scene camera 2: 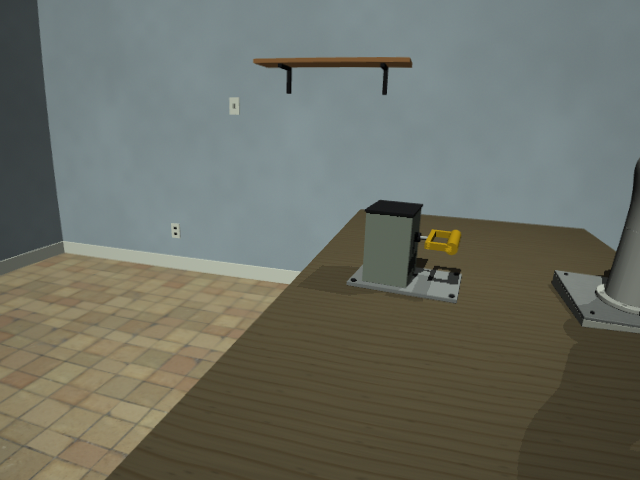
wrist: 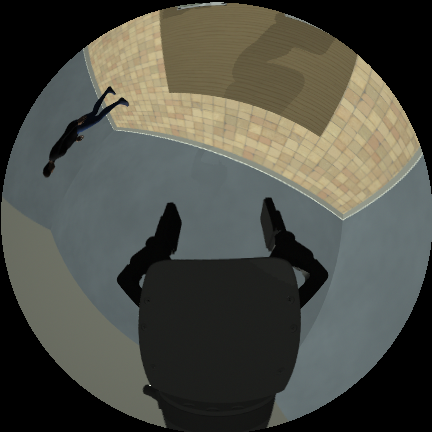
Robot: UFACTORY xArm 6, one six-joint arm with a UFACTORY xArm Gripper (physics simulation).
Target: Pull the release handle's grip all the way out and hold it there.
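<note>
The release handle's yellow grip (scene camera 2: pixel 453 241) is a frame with a round bar, on a short light rod at the side of a grey-green box (scene camera 2: pixel 389 249) with a black top in scene camera 2. The box stands on a light metal plate (scene camera 2: pixel 433 290) on the table. The grip hangs over the plate, a little out from the box. My gripper (wrist: pixel 219 209) is open, with nothing between its fingers in the wrist view, and it faces a blue wall. The gripper does not show in scene camera 2, and the grip cannot be made out in the wrist view.
The arm's base (scene camera 2: pixel 584 299) stands on the wooden table (scene camera 2: pixel 361 372) at the right. A brown shelf (scene camera 2: pixel 333 62) is on the wall. In the wrist view, the table (wrist: pixel 210 55) lies at the top, and a human figure (wrist: pixel 70 142) shows at the left.
</note>
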